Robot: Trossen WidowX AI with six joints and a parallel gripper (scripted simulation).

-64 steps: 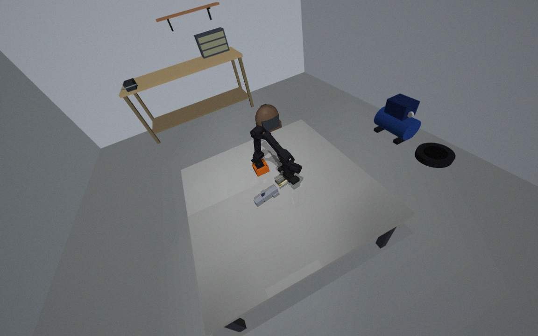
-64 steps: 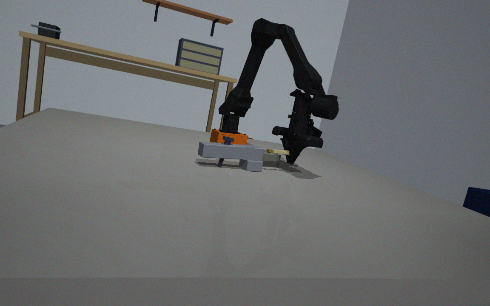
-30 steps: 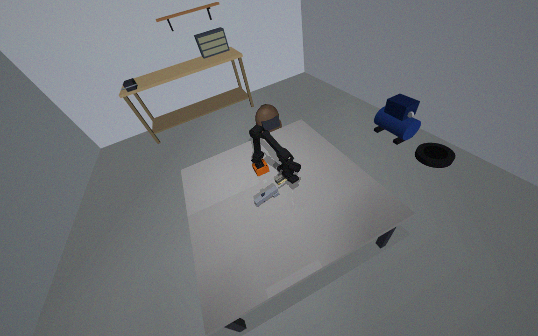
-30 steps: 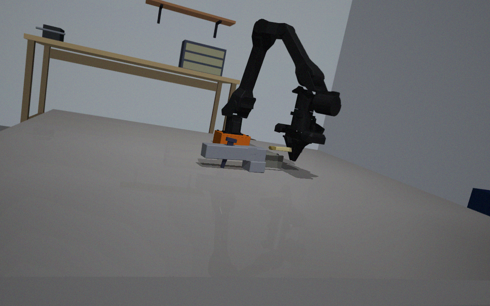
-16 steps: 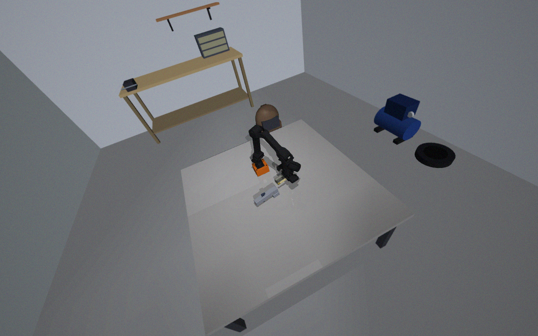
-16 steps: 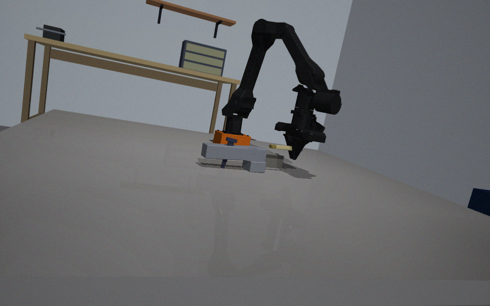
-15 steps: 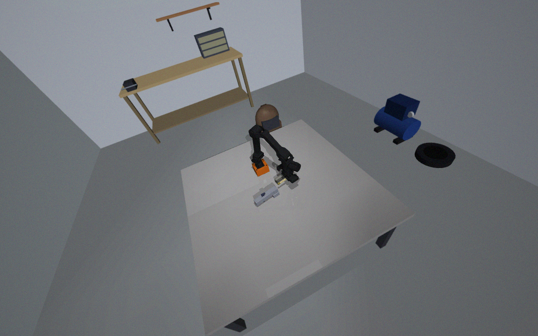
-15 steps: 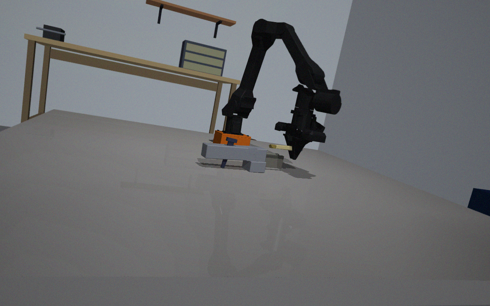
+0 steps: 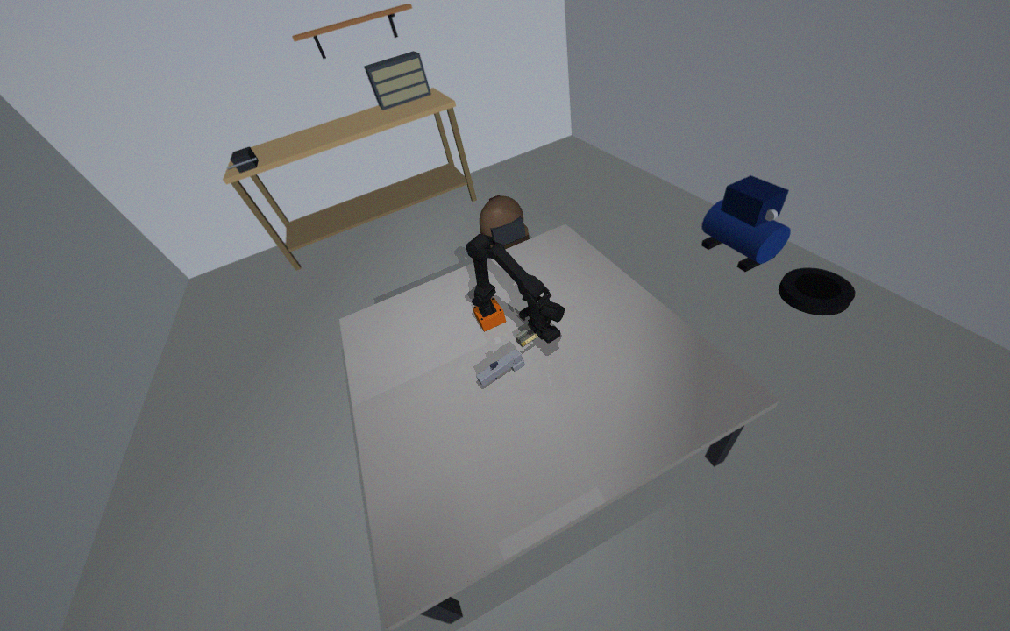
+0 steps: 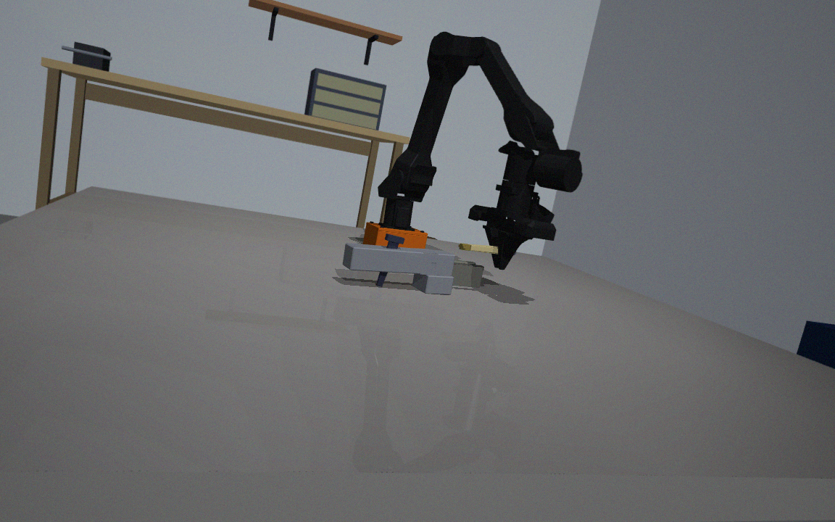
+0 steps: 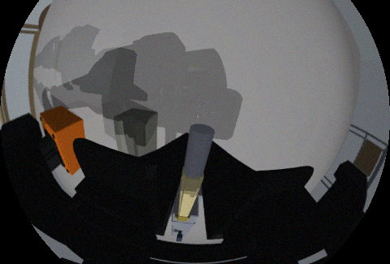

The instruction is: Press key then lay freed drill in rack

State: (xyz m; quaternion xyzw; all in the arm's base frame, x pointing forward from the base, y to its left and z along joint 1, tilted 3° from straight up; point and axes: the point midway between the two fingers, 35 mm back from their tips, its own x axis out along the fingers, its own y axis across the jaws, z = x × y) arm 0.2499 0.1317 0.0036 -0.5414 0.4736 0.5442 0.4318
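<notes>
My gripper tip is 40 mm to the left of the drill, 30 mm below it and 10 mm short of it. The rest, counted from my gripper tip: dark key (220 mm to the right, 50 mm ahead); grey-olive block (60 mm behind, 40 mm to the right, 30 mm below); grey drill fixture (190 mm to the right, 40 mm ahead, 10 mm below).
</notes>
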